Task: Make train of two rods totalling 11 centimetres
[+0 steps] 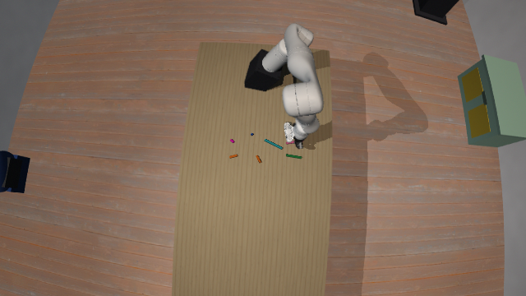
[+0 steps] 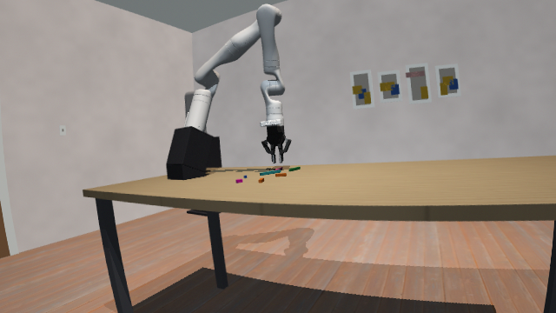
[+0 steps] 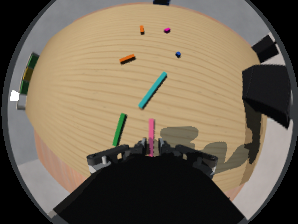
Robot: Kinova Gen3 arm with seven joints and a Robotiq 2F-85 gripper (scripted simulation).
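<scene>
Now: the pink rod 5 cm below my hand. From my hand the other things lie so: turquoise rod 11 cm to the right, 5 cm below, 3 cm ahead; green rod 8 cm ahead, 5 cm below, 1 cm to the left; blue rod 22 cm to the right, 5 cm below.
</scene>
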